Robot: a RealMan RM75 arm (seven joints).
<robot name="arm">
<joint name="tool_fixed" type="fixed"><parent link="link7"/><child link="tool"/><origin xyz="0 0 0" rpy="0 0 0"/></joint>
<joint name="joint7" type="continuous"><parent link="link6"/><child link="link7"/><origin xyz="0 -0.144 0" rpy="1.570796 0 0"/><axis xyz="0 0 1"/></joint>
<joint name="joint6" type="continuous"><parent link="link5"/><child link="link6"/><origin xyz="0 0 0" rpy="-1.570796 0 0"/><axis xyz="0 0 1"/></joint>
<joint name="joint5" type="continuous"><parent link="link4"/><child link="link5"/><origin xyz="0 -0.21 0" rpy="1.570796 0 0"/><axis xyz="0 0 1"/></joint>
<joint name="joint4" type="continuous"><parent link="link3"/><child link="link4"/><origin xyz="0 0 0" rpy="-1.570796 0 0"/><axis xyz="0 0 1"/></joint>
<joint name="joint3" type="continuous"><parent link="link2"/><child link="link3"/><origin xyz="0 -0.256 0" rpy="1.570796 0 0"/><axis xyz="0 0 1"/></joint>
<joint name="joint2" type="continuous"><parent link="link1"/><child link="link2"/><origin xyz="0 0 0" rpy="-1.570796 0 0"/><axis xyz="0 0 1"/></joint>
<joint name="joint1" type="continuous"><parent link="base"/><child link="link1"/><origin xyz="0 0 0.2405" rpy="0 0 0"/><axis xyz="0 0 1"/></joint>
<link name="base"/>
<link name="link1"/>
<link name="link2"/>
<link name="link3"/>
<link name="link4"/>
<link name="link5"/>
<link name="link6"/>
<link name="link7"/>
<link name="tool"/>
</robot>
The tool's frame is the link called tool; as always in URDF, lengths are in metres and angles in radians. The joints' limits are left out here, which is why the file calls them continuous.
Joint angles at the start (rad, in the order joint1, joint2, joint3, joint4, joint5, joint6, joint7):
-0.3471, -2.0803, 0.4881, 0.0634, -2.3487, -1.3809, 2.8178
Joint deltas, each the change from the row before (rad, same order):
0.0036, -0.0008, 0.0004, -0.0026, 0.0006, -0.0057, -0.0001
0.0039, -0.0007, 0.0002, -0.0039, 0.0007, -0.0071, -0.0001
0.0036, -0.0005, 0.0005, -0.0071, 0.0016, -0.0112, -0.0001
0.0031, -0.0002, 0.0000, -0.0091, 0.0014, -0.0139, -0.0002
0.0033, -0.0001, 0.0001, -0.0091, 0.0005, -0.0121, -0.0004
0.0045, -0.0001, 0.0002, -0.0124, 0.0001, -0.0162, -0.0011
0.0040, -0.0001, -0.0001, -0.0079, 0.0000, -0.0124, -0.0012
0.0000, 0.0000, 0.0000, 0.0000, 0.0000, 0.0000, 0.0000
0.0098, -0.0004, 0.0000, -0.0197, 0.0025, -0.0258, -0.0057
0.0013, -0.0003, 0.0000, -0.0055, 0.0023, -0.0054, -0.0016
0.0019, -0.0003, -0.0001, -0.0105, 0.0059, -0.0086, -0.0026
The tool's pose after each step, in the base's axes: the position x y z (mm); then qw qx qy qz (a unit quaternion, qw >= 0). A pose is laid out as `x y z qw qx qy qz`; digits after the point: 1 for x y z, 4 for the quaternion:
-375.6 285.5 49.3 0.6911 -0.5929 -0.2386 -0.3375
-375.8 283.5 48.4 0.6908 -0.5924 -0.2391 -0.3386
-375.4 281.2 47.1 0.6897 -0.5922 -0.2392 -0.3412
-374.7 278.8 45.7 0.6885 -0.5916 -0.2391 -0.3448
-374.3 276.3 44.4 0.6875 -0.5906 -0.2398 -0.3479
-373.9 273.0 42.7 0.6862 -0.5890 -0.2411 -0.3522
-373.7 270.3 41.8 0.6856 -0.5875 -0.2417 -0.3554
-373.7 270.3 41.8 0.6856 -0.5875 -0.2417 -0.3554
-373.4 264.0 38.8 0.6828 -0.5847 -0.2456 -0.3627
-372.9 262.8 37.6 0.6812 -0.5848 -0.2469 -0.3647
-372.1 260.9 35.2 0.6778 -0.5856 -0.2495 -0.3680

